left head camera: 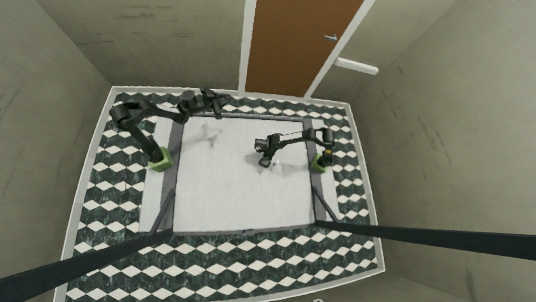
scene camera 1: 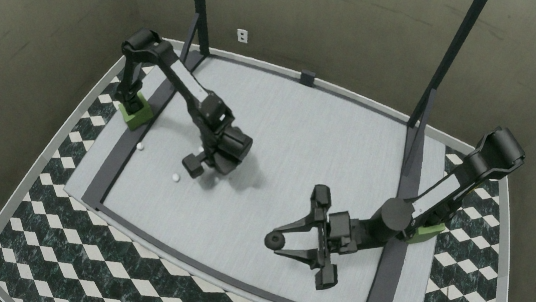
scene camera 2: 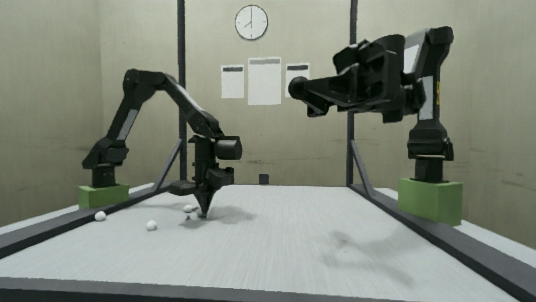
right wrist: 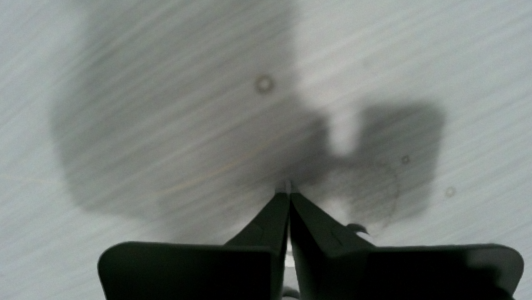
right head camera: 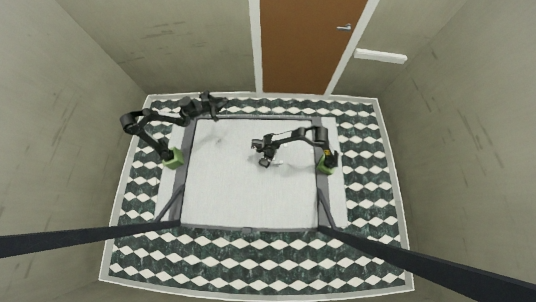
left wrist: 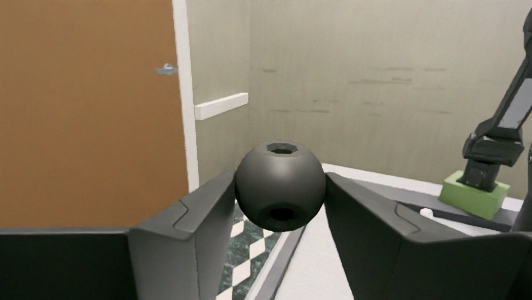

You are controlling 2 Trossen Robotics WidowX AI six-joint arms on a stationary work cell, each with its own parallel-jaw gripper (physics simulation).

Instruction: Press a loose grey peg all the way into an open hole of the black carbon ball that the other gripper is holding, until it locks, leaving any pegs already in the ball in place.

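Pixels of known places: left gripper, between the fingertips: (left head camera: 228, 97) (scene camera 1: 273, 241) (scene camera 2: 297, 88) (right head camera: 226, 100) (left wrist: 279, 181); right gripper, between the fingertips: (left head camera: 267, 157) (scene camera 2: 205, 212) (right wrist: 287, 202) (right head camera: 270, 157); left arm's base, origin of its link: (left head camera: 156, 156) (scene camera 1: 429, 215) (scene camera 2: 428, 180) (right head camera: 168, 155); right arm's base, origin of its link: (left head camera: 322, 162) (scene camera 1: 133, 105) (scene camera 2: 104, 185) (right head camera: 329, 163) (left wrist: 476, 183).
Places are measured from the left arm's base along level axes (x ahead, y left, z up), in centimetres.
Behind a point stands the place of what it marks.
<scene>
My left gripper (left wrist: 279, 181) {x 46.1, y 8.0, z 19.0 cm} (scene camera 1: 275, 242) {x 46.1, y 8.0, z 19.0 cm} is shut on the black carbon ball (left wrist: 280, 175) {x 44.4, y 8.1, z 20.2 cm} (scene camera 1: 273, 238) {x 46.1, y 7.8, z 20.0 cm} (scene camera 2: 298, 88) {x 46.4, y 8.7, z 18.8 cm} and holds it high above the table. In the left wrist view one open hole faces up and another faces low toward the camera; no peg shows in these two. My right gripper (right wrist: 287, 202) {x 59.3, y -22.5, z -9.9 cm} (scene camera 2: 203, 215) {x 59.3, y -22.5, z -9.9 cm} points down at the table with its fingertips together. A small grey peg (right wrist: 286, 186) {x 58.9, y -22.0, z -10.0 cm} shows at those tips, mostly hidden by the fingers, and seems pinched between them. Another small grey peg (scene camera 2: 188, 218) {x 63.8, y -22.2, z -10.8 cm} lies beside the right fingers in scene camera 2.
White rounded pieces lie on the table (scene camera 2: 300, 250) {x 41.8, y 2.0, z -11.1 cm}: one (scene camera 2: 100, 216) {x 85.9, y -28.6, z -9.7 cm} (scene camera 1: 140, 146) {x 85.8, y -29.1, z -9.1 cm} near the right arm's base, one (scene camera 2: 151, 226) {x 71.8, y -17.7, z -10.0 cm} (scene camera 1: 176, 177) {x 71.5, y -18.4, z -9.3 cm} closer in, and one (scene camera 2: 188, 208) {x 64.0, y -27.2, z -9.6 cm} beside the right fingers. Dark uprights (scene camera 2: 182, 100) stand at the table's sides.
</scene>
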